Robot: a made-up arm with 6 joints.
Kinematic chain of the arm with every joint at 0, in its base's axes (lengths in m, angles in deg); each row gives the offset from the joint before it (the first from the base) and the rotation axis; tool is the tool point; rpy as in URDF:
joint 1: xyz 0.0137 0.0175 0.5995 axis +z
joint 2: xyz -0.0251 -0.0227 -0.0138 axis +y
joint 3: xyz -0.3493 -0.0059 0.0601 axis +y
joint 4: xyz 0.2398 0.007 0.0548 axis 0.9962 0 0.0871
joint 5: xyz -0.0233 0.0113 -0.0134 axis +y
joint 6: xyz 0.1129 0.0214 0.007 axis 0.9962 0 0.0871
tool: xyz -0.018 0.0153 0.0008 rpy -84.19 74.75 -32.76
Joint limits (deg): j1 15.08..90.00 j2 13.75..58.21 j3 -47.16..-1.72 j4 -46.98..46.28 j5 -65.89..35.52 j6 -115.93..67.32
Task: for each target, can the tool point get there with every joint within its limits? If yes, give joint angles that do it. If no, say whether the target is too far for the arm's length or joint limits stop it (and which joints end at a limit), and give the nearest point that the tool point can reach.
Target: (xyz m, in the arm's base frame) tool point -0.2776 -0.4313 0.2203
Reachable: no: joint limits stop it (at a limit: joint 2, joint 3, joint 4, joint 5) | nearest point -0.0359 -0.0589 0.6440 | short by 0.614 m
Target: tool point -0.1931 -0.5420 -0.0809
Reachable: no: too far | nearest point -0.0173 -0.0664 0.6426 | short by 0.884 m
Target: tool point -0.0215 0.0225 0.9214
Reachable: yes | joints 42.07 29.39 -28.67 -0.91 -49.74 -17.18
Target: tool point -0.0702 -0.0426 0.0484
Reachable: no: joint limits stop it (at a limit: joint 2, joint 3, joint 5) | nearest point -0.0473 -0.0262 0.6365 | short by 0.589 m
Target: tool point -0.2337 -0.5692 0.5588
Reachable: no: joint limits stop it (at a limit: joint 2, joint 3, joint 4, joint 5) | nearest point -0.0228 -0.0690 0.6497 | short by 0.550 m
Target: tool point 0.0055 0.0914 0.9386
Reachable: yes | joints 80.12 42.93 -40.64 35.05 -2.48 6.93
